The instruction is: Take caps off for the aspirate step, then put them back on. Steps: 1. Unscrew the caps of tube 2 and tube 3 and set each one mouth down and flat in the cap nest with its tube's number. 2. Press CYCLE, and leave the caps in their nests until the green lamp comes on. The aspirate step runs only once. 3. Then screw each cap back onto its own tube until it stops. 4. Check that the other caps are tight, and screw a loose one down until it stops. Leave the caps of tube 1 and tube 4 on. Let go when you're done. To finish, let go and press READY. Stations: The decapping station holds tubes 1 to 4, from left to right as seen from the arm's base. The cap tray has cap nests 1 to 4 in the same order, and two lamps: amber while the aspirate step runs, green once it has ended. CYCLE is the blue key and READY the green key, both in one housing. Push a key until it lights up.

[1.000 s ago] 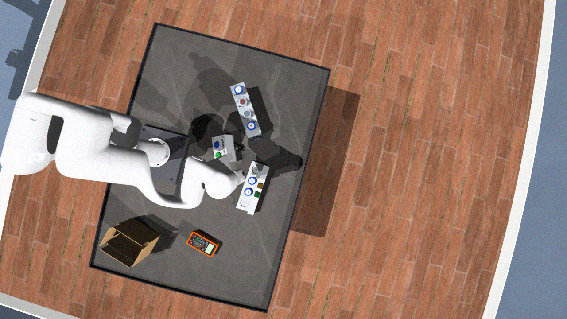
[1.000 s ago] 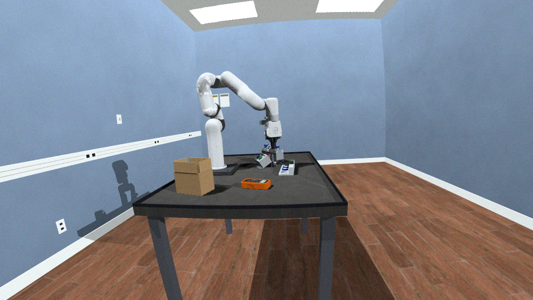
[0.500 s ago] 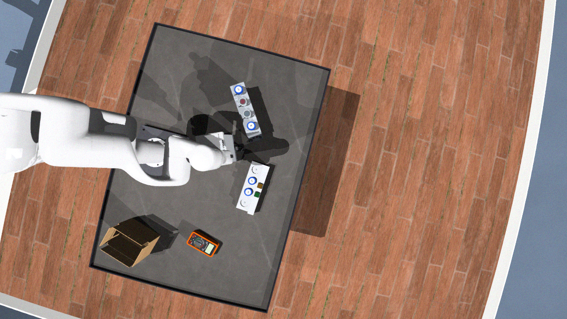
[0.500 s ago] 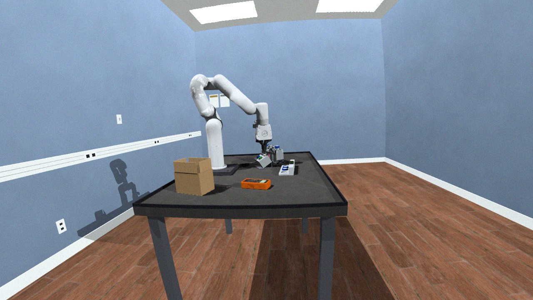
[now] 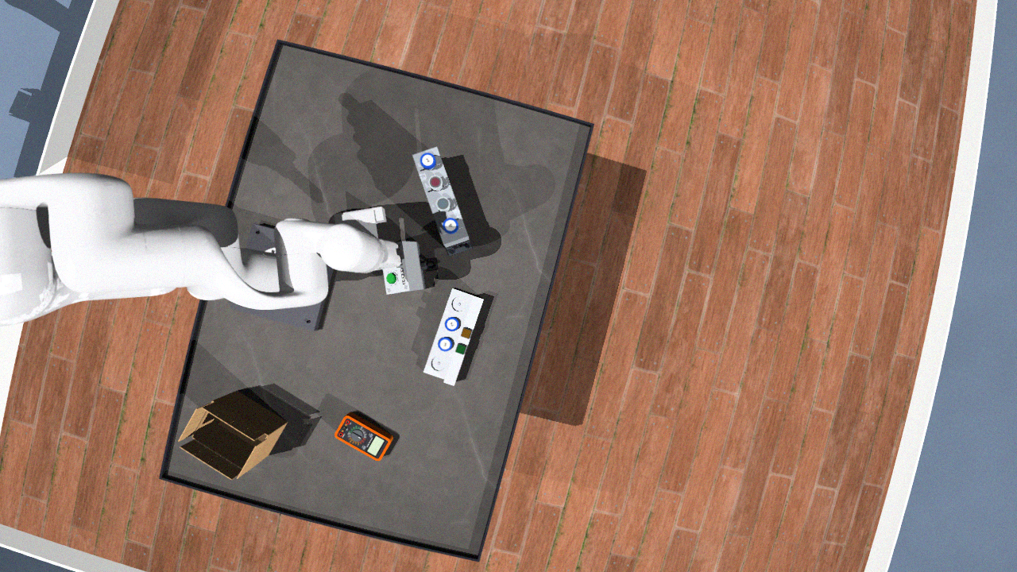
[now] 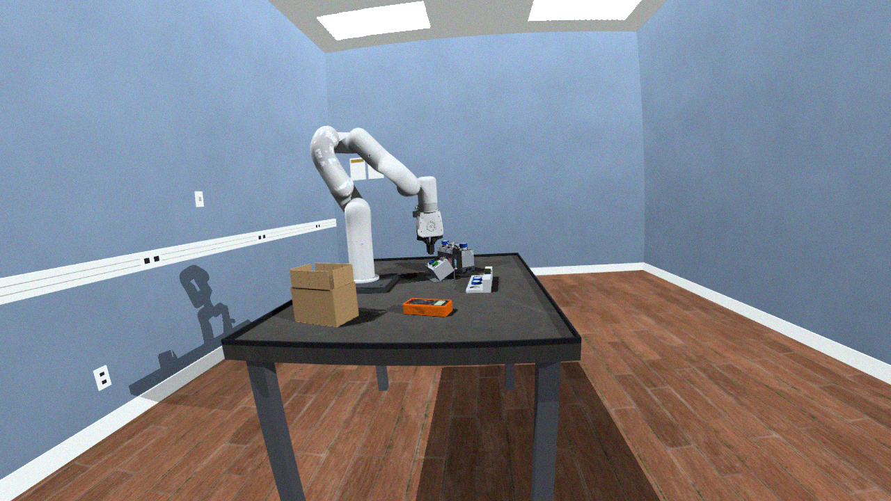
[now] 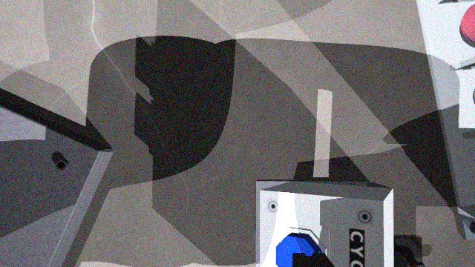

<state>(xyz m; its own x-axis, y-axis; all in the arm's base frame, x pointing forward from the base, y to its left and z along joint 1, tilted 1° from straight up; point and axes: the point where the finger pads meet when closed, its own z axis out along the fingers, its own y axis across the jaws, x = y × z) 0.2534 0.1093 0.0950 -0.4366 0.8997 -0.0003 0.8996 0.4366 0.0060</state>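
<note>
Now: hand 5 cm above the blue cycle key. From my hand the other things lie so: green ready key 5 cm below, 4 cm to the right, 2 cm ahead; raised table edge 40 cm ahead, 11 cm below, 9 cm to the right; key housing 7 cm below, 2 cm to the right, 2 cm ahead.
</note>
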